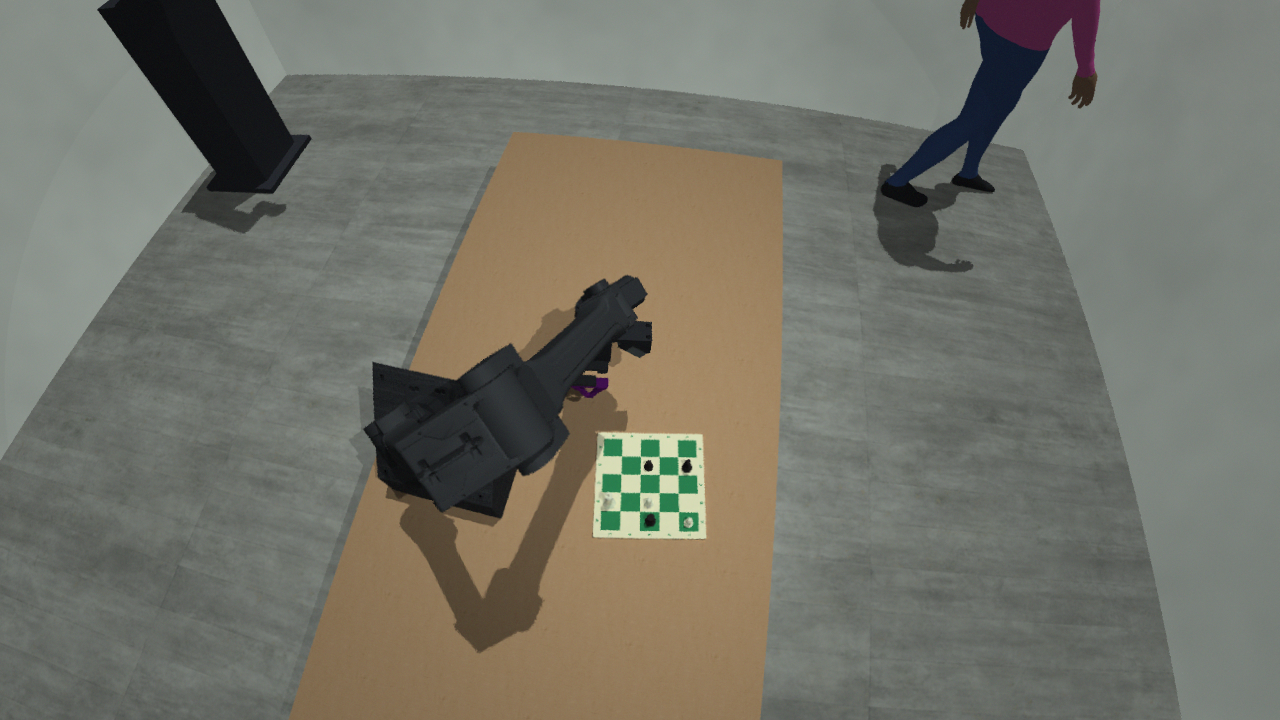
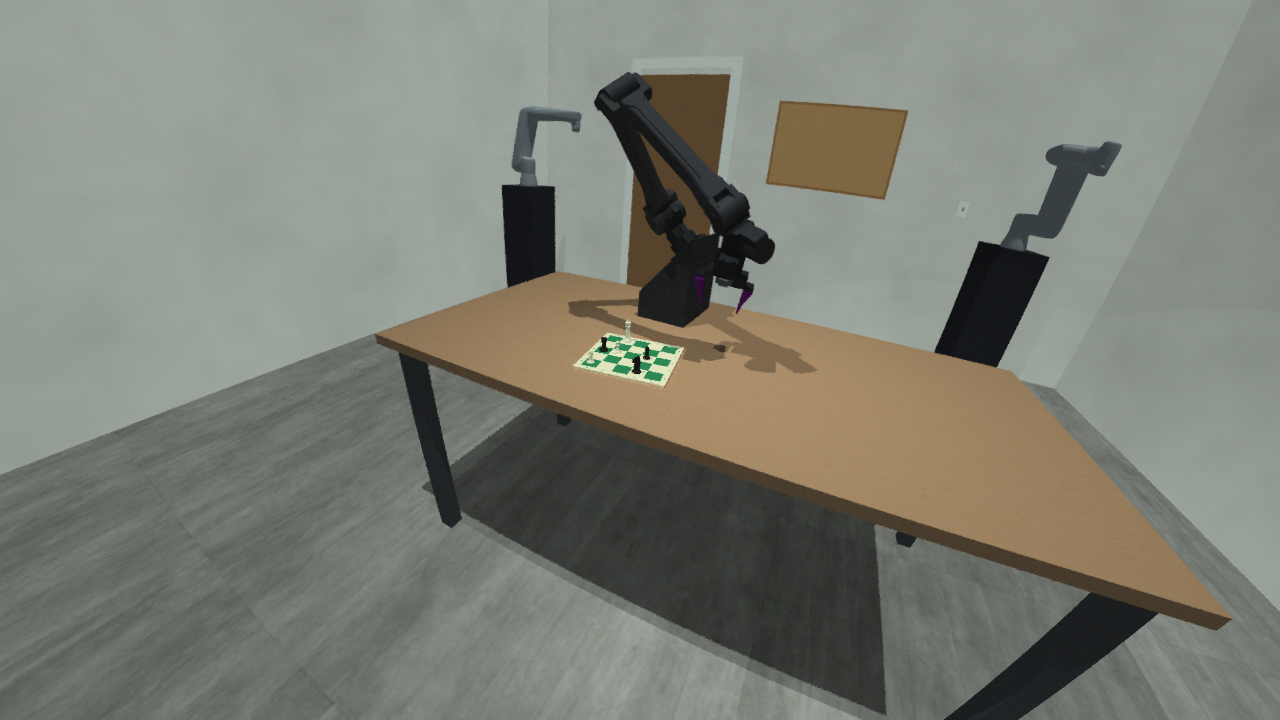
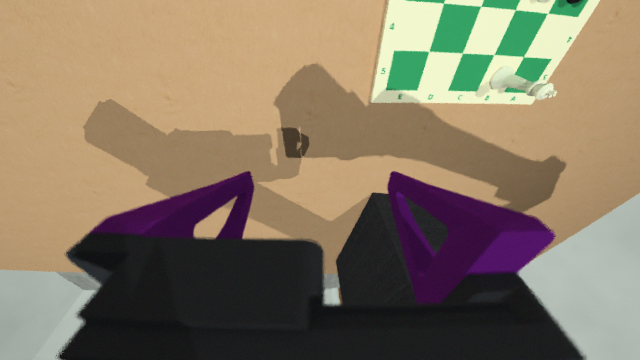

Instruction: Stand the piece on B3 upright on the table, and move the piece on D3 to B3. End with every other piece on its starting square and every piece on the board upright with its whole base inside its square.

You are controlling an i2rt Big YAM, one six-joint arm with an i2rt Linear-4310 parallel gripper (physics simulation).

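Frame: origin at the arm's base, x back, y right, z up, level; metres.
Where they show: gripper, fingertip midpoint: (image 1: 590,375) (image 2: 717,308) (image 3: 320,179); arm's base, origin of the base link: (image 1: 434,413) (image 2: 690,250).
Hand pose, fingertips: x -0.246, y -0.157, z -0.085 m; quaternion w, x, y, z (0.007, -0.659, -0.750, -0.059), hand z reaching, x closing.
Observation:
Things, the pixels of their top centre, and the offset from my fingertips. Level surfaces: height alone.
- chessboard, middle of its top: (image 1: 649,483) (image 2: 632,355) dx -0.141, dy +0.164, dz -0.119 m
- B3, middle of its top: (image 1: 649,499) (image 2: 617,340) dx -0.144, dy +0.205, dz -0.088 m
- A3, middle of its top: (image 1: 650,517) (image 2: 604,338) dx -0.151, dy +0.239, dz -0.086 m
- D3, middle of its top: (image 1: 649,461) (image 2: 647,346) dx -0.134, dy +0.129, dz -0.088 m
- tall white piece, middle of its top: (image 3: 554,95) (image 1: 608,494) (image 2: 628,318) dx -0.067, dy +0.213, dz -0.056 m
- black piece, middle of its top: (image 1: 688,461) (image 2: 637,356) dx -0.211, dy +0.122, dz -0.080 m
- table, its level: dz -0.125 m
The chessboard (image 1: 626,535) (image 2: 617,374) (image 3: 386,55) lies on the table. The white piece on B3 (image 1: 647,503) (image 2: 617,347) stands beside the black piece on A3 (image 1: 649,520) (image 2: 604,343). The black piece on D3 (image 1: 648,465) (image 2: 646,352) stands upright. A tall white piece (image 1: 606,501) (image 2: 628,330) (image 3: 515,82) stands on B5, a black piece (image 1: 686,466) (image 2: 636,364) on D1, a white piece (image 1: 688,522) (image 2: 590,358) on A1. My gripper (image 1: 592,387) (image 2: 718,309) (image 3: 320,179) is open and empty, above the table beyond the board's E side.
The table (image 1: 644,214) (image 2: 850,429) extends past the board on both sides. The black arm base (image 2: 666,300) stands beyond the board's rank 5 edge. Black pedestals (image 2: 529,232) (image 2: 993,304) with grey arms stand behind the table. A person (image 1: 1011,80) is on the floor at the upper right.

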